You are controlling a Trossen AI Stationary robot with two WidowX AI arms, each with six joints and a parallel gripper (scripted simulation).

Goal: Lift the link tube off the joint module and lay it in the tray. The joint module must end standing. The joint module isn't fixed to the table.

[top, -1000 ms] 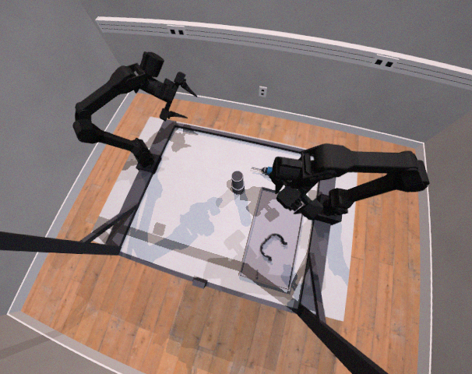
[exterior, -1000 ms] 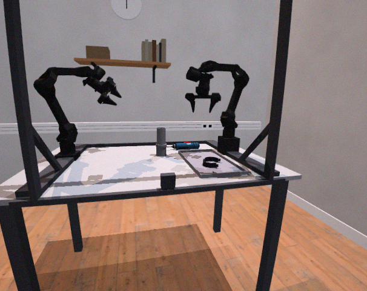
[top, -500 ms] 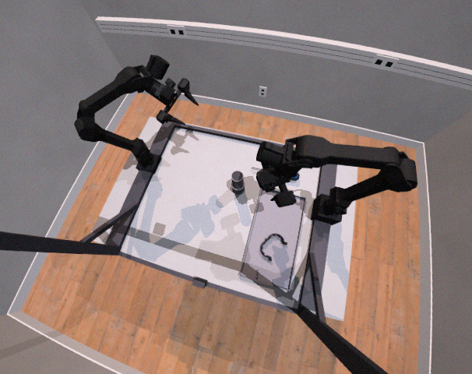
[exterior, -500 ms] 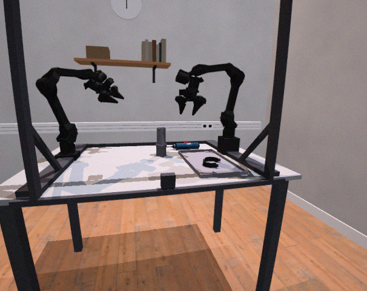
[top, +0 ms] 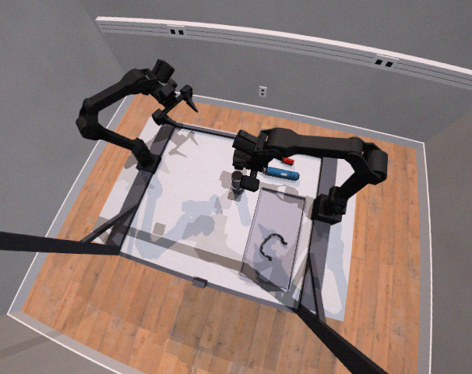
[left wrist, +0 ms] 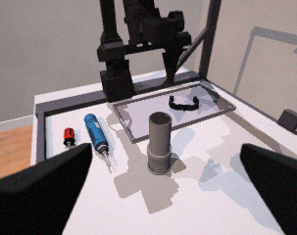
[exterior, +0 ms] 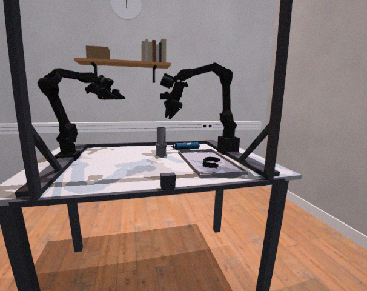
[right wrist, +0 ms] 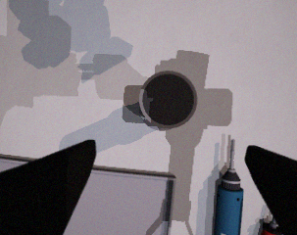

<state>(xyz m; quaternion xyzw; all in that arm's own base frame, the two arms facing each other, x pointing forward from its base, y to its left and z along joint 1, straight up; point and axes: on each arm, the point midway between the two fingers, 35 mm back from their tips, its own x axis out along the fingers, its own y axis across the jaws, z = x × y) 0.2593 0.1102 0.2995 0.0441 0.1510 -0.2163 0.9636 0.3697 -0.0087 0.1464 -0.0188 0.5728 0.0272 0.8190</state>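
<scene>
My right hand is 1 cm past the grey link tube, 5 cm to the right of it and 14 cm above it. From my right hand the other things lie so: grey joint module (5 cm to the left, 22 cm below); small red tool (21 cm ahead, 14 cm to the right, 23 cm below); tray (17 cm behind, 18 cm to the right, 24 cm below).
</scene>
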